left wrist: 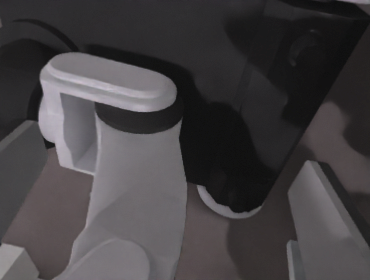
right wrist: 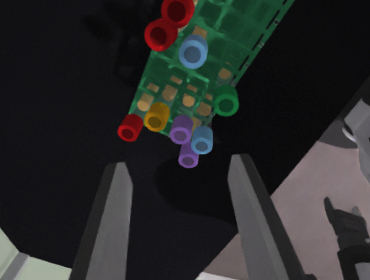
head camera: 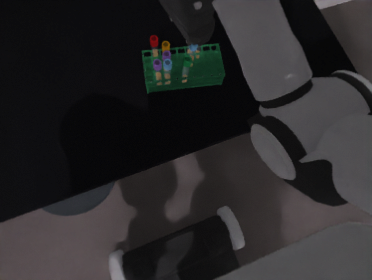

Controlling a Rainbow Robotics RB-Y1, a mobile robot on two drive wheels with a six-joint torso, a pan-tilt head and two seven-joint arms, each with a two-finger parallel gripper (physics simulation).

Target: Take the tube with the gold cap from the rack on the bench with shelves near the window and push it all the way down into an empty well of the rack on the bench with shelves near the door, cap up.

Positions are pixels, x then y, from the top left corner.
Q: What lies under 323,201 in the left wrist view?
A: My left gripper.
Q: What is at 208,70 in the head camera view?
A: A green rack.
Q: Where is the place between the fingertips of my right gripper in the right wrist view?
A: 179,170
